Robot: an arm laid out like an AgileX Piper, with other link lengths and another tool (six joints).
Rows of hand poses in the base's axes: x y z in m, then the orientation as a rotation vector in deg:
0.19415 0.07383 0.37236 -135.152 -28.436 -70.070
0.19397 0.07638 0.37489 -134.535 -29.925 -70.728
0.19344 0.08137 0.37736 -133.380 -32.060 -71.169
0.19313 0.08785 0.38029 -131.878 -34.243 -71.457
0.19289 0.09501 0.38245 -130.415 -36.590 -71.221
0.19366 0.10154 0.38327 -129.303 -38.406 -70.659
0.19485 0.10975 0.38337 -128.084 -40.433 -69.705
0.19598 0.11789 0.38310 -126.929 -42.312 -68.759
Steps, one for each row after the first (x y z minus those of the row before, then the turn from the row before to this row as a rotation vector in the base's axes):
-0.00018 0.00255 0.00253 -0.324 -0.842 0.876
-0.00053 0.00499 0.00247 -0.176 -0.918 1.540
-0.00031 0.00648 0.00293 0.071 -0.894 1.775
-0.00024 0.00716 0.00216 0.017 -0.573 2.014
0.00077 0.00653 0.00082 0.032 -0.186 1.678
0.00119 0.00821 0.00010 0.037 0.015 1.975
0.00113 0.00814 -0.00027 0.032 0.045 1.865

